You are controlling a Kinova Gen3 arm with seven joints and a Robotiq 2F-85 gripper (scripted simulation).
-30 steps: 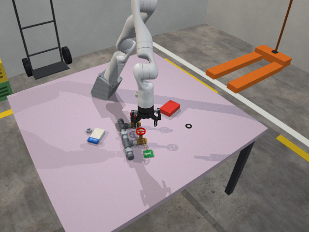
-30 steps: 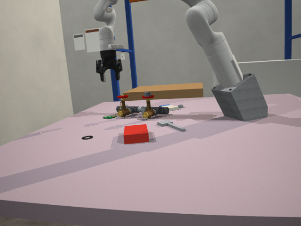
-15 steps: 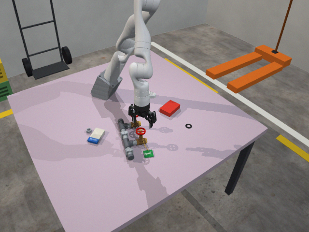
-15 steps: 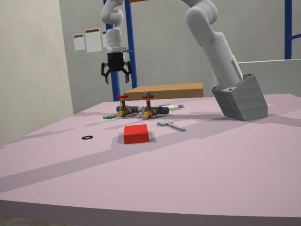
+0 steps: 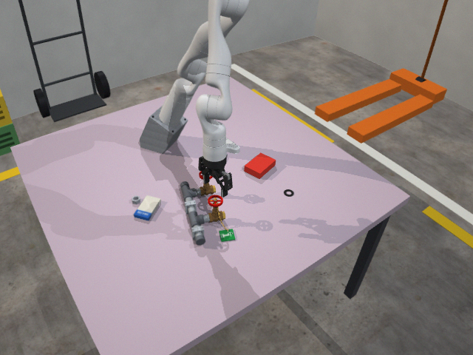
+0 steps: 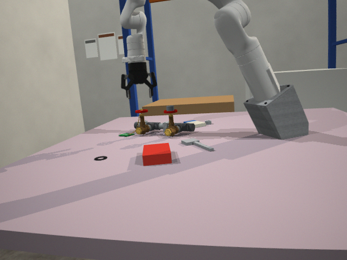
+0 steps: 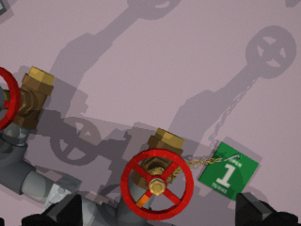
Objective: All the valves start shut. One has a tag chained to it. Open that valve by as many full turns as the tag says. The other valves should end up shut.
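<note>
Now: the green tag 160 mm below my hand, 80 mm ahead of it and 20 mm to the left of it. The rest, counted from my hand: grey nut: 260 mm to the right, 200 mm behind, 160 mm below; then grey hammer-shaped tool: 290 mm behind, 160 mm below, 120 mm to the left; then blue box: 220 mm to the right, 160 mm below, 150 mm behind.
</note>
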